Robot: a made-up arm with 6 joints. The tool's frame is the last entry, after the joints. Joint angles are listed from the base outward.
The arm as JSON. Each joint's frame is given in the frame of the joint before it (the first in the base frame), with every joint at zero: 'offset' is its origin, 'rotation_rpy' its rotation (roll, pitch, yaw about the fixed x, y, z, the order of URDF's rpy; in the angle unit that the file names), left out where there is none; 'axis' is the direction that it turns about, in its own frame. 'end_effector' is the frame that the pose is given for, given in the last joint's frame.
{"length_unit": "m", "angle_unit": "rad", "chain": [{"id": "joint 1", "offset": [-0.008, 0.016, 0.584], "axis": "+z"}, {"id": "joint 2", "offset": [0.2, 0.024, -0.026], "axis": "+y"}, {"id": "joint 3", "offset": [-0.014, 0.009, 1.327], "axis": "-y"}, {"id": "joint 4", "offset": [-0.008, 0.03, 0.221], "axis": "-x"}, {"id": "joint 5", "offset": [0.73, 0.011, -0.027], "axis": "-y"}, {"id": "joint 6", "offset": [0.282, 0.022, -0.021], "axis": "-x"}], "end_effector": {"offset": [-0.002, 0.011, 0.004], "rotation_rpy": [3.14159, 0.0, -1.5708]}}
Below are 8 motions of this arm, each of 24 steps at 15 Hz.
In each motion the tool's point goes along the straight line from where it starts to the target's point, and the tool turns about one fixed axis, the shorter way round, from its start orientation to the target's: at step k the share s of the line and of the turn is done. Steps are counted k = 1, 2, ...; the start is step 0. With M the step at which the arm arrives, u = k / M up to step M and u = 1 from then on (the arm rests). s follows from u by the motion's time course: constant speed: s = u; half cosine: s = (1 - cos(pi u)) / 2; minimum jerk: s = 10 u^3 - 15 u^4 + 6 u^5.
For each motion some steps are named. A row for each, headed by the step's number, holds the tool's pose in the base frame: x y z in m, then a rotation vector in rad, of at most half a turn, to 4 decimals.
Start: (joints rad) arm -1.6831 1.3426 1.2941 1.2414 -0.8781 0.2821
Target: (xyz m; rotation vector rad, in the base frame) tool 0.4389 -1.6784 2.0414 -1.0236 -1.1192 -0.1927
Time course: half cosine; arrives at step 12
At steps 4, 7, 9, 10, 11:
4: -0.2185 -2.1663 1.2040 -0.6478 -1.3963 -0.7917
7: 0.1140 -1.9195 1.6276 -0.8497 -1.2678 -0.4896
9: 0.3105 -1.7737 1.8779 -0.9577 -1.1805 -0.3102
10: 0.3802 -1.7220 1.9666 -0.9939 -1.1477 -0.2464
11: 0.4240 -1.6895 2.0224 -1.0161 -1.1265 -0.2064

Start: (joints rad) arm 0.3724 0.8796 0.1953 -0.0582 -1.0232 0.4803
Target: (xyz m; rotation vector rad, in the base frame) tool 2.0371 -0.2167 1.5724 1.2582 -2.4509 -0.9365
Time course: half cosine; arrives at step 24
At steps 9, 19, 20, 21, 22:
9: 1.7751 0.4859 1.0638 1.4793 -1.0679 -0.8054
19: 1.9979 -0.1117 1.4964 1.3266 -2.2417 -0.9316
20: 2.0117 -0.1486 1.5231 1.3042 -2.3153 -0.9340
21: 2.0227 -0.1780 1.5444 1.2851 -2.3739 -0.9354
22: 2.0306 -0.1994 1.5599 1.2705 -2.4164 -0.9361

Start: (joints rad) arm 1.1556 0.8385 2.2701 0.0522 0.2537 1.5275
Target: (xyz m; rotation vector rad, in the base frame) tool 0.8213 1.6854 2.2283 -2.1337 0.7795 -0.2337
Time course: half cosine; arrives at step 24
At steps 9, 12, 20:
9: 0.4872 1.2471 2.4017 -1.3398 1.3648 -1.1164
12: 0.5797 1.3684 2.3537 -1.5977 1.2305 -0.8914
20: 0.7889 1.6429 2.2451 -2.0745 0.8478 -0.3268

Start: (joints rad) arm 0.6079 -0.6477 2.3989 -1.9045 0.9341 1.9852
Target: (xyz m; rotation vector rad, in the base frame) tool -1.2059 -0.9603 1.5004 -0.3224 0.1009 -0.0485
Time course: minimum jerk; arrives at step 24
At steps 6, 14, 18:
6: -1.2062 -0.9596 1.5023 -0.3178 0.2730 -0.0764
14: -1.2060 -0.9600 1.5011 -0.3208 0.1674 -0.0593
18: -1.2059 -0.9602 1.5006 -0.3220 0.1208 -0.0517

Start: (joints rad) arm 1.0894 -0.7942 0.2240 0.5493 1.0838 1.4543
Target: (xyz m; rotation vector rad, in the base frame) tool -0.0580 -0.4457 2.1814 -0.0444 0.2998 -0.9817
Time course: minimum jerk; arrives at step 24
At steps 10, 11, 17, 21, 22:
10: -0.3288 -0.4385 2.3408 -0.0810 1.0051 -1.4008
11: -0.2975 -0.4393 2.3224 -0.0768 0.9212 -1.3557
17: -0.1211 -0.4440 2.2185 -0.0530 0.4602 -1.0851
21: -0.0647 -0.4455 2.1853 -0.0453 0.3166 -0.9928
22: -0.0601 -0.4456 2.1826 -0.0447 0.3051 -0.9852

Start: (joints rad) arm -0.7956 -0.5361 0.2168 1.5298 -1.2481 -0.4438
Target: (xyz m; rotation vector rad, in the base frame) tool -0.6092 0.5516 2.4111 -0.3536 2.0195 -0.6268
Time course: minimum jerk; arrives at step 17
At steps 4, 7, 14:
4: -0.2258 -0.0702 2.3647 -0.6906 -2.7511 0.1781
7: -0.3307 0.0999 2.3774 0.4313 3.0259 -0.3851
14: -0.5918 0.5233 2.4090 -0.3146 2.0877 -0.6186

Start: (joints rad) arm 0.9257 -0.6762 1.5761 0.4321 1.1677 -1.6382
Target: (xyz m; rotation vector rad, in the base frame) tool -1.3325 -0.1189 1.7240 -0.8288 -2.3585 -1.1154
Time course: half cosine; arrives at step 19
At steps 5, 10, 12, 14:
5: -1.0979 -0.9141 1.9356 -0.5948 -1.5009 -1.0508
10: -1.2042 -0.5538 1.8397 -0.7030 -1.8855 -1.0960
12: -1.2488 -0.4026 1.7995 -0.7474 -2.0489 -1.1076
14: -1.2874 -0.2719 1.7647 -0.7852 -2.1910 -1.1135

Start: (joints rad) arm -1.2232 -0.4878 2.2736 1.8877 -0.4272 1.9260
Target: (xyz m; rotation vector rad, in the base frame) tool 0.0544 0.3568 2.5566 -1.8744 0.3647 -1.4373
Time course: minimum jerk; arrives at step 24
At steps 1, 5, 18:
1: -0.5958 1.3117 1.8555 -2.3737 -0.8256 -0.8784
5: -0.5542 1.2507 1.9002 -2.3568 -0.7474 -0.9251
18: -0.0129 0.4557 2.4840 -1.9473 0.2470 -1.3967

